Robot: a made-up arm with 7 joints. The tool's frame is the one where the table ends. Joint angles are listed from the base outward.
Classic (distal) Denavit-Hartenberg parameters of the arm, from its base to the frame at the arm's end. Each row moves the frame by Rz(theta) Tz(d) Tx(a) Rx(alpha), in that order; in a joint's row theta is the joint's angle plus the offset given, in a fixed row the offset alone. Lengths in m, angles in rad.
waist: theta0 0, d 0.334, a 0, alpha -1.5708
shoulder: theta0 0, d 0, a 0, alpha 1.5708
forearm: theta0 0, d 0.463, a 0.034, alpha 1.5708
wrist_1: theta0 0, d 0, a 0.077, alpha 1.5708
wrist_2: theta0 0, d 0.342, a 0, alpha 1.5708
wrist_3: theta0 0, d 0, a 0.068, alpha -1.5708
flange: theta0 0, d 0.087, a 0, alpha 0
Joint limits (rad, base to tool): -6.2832..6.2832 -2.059..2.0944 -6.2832..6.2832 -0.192..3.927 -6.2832..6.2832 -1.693..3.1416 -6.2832..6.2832
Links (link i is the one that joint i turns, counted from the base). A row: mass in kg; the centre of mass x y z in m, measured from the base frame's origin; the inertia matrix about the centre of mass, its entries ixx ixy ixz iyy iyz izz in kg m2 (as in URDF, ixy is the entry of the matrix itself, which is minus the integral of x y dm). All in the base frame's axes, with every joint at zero. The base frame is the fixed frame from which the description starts. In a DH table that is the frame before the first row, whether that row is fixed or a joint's. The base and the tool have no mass.
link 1: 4.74; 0.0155 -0.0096 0.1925; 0.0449 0 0 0.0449 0 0.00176
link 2: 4.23; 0.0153 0.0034 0.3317; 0.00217 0 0 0.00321 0 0.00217
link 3: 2.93; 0.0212 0.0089 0.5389; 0.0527 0 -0.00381 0.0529 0 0.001
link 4: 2.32; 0.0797 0.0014 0.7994; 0.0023 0 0 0.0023 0 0.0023
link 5: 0.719; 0.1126 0.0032 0.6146; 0.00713 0 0 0.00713 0 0.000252
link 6: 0.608; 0.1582 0.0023 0.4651; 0.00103 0 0 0.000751 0 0.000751
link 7: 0.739; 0.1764 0.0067 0.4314; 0.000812 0 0 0.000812 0 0.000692
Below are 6 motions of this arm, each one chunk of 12 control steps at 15 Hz.
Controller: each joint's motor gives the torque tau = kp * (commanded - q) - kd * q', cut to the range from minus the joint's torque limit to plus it. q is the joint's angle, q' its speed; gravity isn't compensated. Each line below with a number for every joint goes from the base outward.
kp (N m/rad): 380 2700 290 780 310 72 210
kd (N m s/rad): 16 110 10 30 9.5 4.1 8.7
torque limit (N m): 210 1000 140 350 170 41 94
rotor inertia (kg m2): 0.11 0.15 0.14 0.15 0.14 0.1 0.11
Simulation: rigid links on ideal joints. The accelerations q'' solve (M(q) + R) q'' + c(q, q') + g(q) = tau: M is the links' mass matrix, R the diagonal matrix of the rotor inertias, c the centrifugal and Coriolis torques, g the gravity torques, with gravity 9.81 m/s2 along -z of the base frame. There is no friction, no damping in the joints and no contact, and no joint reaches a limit. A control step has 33 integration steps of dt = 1/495 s. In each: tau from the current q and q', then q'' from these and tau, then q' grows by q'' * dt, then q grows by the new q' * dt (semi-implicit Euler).
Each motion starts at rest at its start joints. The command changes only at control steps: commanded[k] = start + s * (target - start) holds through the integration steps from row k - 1 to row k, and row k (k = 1, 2, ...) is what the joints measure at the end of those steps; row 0 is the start. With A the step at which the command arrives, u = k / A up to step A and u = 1 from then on. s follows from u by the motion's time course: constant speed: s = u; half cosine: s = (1 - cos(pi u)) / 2; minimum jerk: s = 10 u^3 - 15 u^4 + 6 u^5; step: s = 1 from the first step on.
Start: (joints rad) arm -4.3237 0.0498 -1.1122 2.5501 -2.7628 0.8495 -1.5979
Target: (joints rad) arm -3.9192 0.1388 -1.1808 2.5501 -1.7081 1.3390 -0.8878
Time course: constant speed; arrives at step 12
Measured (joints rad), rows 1 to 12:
1: -4.2968 0.0570 -1.1184 2.5481 -2.6777 0.8702 -1.5481
2: -4.2620 0.0656 -1.1209 2.5476 -2.5885 0.9066 -1.4893
3: -4.2281 0.0732 -1.1265 2.5478 -2.5007 0.9479 -1.4302
4: -4.1946 0.0805 -1.1325 2.5478 -2.4129 0.9897 -1.3710
5: -4.1609 0.0880 -1.1382 2.5479 -2.3250 1.0310 -1.3118
6: -4.1272 0.0955 -1.1438 2.5479 -2.2371 1.0722 -1.2526
7: -4.0935 0.1030 -1.1495 2.5479 -2.1492 1.1135 -1.1934
8: -4.0598 0.1105 -1.1551 2.5479 -2.0613 1.1549 -1.1342
9: -4.0260 0.1179 -1.1608 2.5479 -1.9734 1.1963 -1.0751
10: -3.9923 0.1254 -1.1665 2.5479 -1.8855 1.2377 -1.0159
11: -3.9586 0.1329 -1.1721 2.5479 -1.7976 1.2792 -0.9567
12: -3.9249 0.1404 -1.1778 2.5479 -1.7097 1.3207 -0.8976

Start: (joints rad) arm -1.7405 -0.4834 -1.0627 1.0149 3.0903 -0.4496 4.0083
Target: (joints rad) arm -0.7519 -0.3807 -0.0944 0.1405 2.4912 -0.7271 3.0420
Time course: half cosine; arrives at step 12
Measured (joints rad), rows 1 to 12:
1: -1.7278 -0.4844 -1.0590 0.9962 3.0793 -0.4496 3.9944
2: -1.6861 -0.4806 -1.0184 0.9558 3.0494 -0.4582 3.9513
3: -1.6087 -0.4719 -0.9381 0.8899 3.0029 -0.4757 3.8793
4: -1.5062 -0.4605 -0.8338 0.8024 2.9419 -0.4997 3.7831
5: -1.3881 -0.4475 -0.7143 0.6993 2.8705 -0.5296 3.6693
6: -1.2619 -0.4338 -0.5866 0.5876 2.7936 -0.5634 3.5458
7: -1.1356 -0.4205 -0.4594 0.4749 2.7163 -0.5990 3.4208
8: -1.0173 -0.4082 -0.3417 0.3687 2.6440 -0.6335 3.3030
9: -0.9141 -0.3978 -0.2408 0.2763 2.5816 -0.6644 3.2002
10: -0.8327 -0.3897 -0.1631 0.2039 2.5334 -0.6892 3.1196
11: -0.7787 -0.3843 -0.1134 0.1565 2.5028 -0.7064 3.0667
12: -0.7559 -0.3821 -0.0953 0.1374 2.4920 -0.7146 3.0450

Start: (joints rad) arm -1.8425 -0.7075 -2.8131 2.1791 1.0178 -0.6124 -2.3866
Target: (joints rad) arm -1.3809 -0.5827 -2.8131 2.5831 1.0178 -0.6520 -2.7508
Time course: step
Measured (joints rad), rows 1 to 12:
1: -1.5806 -0.6167 -2.8652 2.5191 1.0225 -0.6109 -2.6931
2: -1.3099 -0.5846 -2.7913 2.5757 1.0119 -0.6467 -2.7480
3: -1.2945 -0.5894 -2.7928 2.5724 1.0191 -0.6649 -2.7501
4: -1.3715 -0.5905 -2.8141 2.5774 1.0201 -0.6607 -2.7507
5: -1.4040 -0.5899 -2.8204 2.5801 1.0200 -0.6557 -2.7510
6: -1.3921 -0.5897 -2.8163 2.5793 1.0198 -0.6560 -2.7509
7: -1.3778 -0.5898 -2.8129 2.5783 1.0197 -0.6576 -2.7508
8: -1.3764 -0.5898 -2.8129 2.5783 1.0197 -0.6581 -2.7508
9: -1.3802 -0.5898 -2.8140 2.5785 1.0197 -0.6578 -2.7508
10: -1.3820 -0.5898 -2.8144 2.5787 1.0197 -0.6576 -2.7508
11: -1.3815 -0.5898 -2.8142 2.5786 1.0197 -0.6576 -2.7508
12: -1.3808 -0.5898 -2.8140 2.5786 1.0197 -0.6576 -2.7508

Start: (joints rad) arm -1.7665 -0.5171 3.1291 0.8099 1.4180 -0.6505 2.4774
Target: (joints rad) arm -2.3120 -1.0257 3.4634 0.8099 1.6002 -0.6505 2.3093
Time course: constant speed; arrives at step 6
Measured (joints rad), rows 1 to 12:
1: -1.8298 -0.5947 3.1900 0.8054 1.4474 -0.6496 2.4540
2: -1.9219 -0.6805 3.2428 0.8042 1.4782 -0.6412 2.4262
3: -2.0215 -0.7658 3.2909 0.8046 1.5084 -0.6379 2.3981
4: -2.1172 -0.8508 3.3429 0.8052 1.5387 -0.6370 2.3701
5: -2.2078 -0.9358 3.3978 0.8057 1.5689 -0.6369 2.3420
6: -2.2971 -1.0207 3.4528 0.8064 1.5991 -0.6370 2.3140
7: -2.3346 -1.0340 3.4453 0.8071 1.6004 -0.6332 2.3095
8: -2.3317 -1.0347 3.4480 0.8080 1.5998 -0.6365 2.3093
9: -2.3146 -1.0346 3.4574 0.8081 1.5997 -0.6390 2.3093
10: -2.3048 -1.0346 3.4617 0.8081 1.5997 -0.6400 2.3093
11: -2.3063 -1.0346 3.4602 0.8081 1.5997 -0.6400 2.3093
12: -2.3116 -1.0346 3.4574 0.8081 1.5997 -0.6396 2.3093

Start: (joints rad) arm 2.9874 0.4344 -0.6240 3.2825 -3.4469 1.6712 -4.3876
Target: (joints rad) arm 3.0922 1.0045 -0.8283 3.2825 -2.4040 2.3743 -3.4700
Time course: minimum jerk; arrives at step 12
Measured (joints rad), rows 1 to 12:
1: 2.9881 0.4407 -0.6265 3.2840 -3.4419 1.6747 -4.3836
2: 2.9910 0.4567 -0.6327 3.2838 -3.4109 1.6902 -4.3595
3: 2.9978 0.4923 -0.6464 3.2832 -3.3408 1.7288 -4.3027
4: 3.0083 0.5503 -0.6687 3.2817 -3.2307 1.7935 -4.2110
5: 3.0217 0.6267 -0.6975 3.2798 -3.0888 1.8809 -4.0901
6: 3.0371 0.7138 -0.7298 3.2782 -2.9292 1.9831 -3.9520
7: 3.0530 0.8024 -0.7620 3.2772 -2.7691 2.0897 -3.8113
8: 3.0678 0.8826 -0.7905 3.2769 -2.6260 2.1893 -3.6834
9: 3.0801 0.9465 -0.8126 3.2772 -2.5143 2.2717 -3.5812
10: 3.0885 0.9889 -0.8266 3.2781 -2.4424 2.3297 -3.5129
11: 3.0926 1.0095 -0.8325 3.2791 -2.4100 2.3614 -3.4793
12: 3.0933 1.0143 -0.8329 3.2802 -2.4042 2.3724 -3.4707

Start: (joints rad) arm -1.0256 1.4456 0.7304 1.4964 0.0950 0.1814 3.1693
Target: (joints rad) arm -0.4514 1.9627 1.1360 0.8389 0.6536 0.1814 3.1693
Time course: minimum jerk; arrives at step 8
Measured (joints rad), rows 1 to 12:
1: -1.0220 1.4609 0.7212 1.4849 0.1050 0.1840 3.1693
2: -1.0037 1.5025 0.7384 1.4348 0.1544 0.1833 3.1693
3: -0.9369 1.5838 0.7975 1.3329 0.2498 0.1793 3.1693
4: -0.7987 1.6950 0.8892 1.1919 0.3743 0.1815 3.1692
5: -0.6164 1.8099 0.9958 1.0430 0.4986 0.1903 3.1691
6: -0.4641 1.9026 1.0752 0.9214 0.5952 0.1992 3.1692
7: -0.4013 1.9554 1.1051 0.8549 0.6461 0.1996 3.1693
8: -0.4157 1.9696 1.1082 0.8409 0.6555 0.1915 3.1692
9: -0.4500 1.9701 1.1103 0.8430 0.6544 0.1813 3.1691
10: -0.4637 1.9698 1.1115 0.8442 0.6541 0.1762 3.1691
11: -0.4580 1.9700 1.1113 0.8436 0.6543 0.1766 3.1691
12: -0.4501 1.9703 1.1115 0.8429 0.6544 0.1784 3.1691

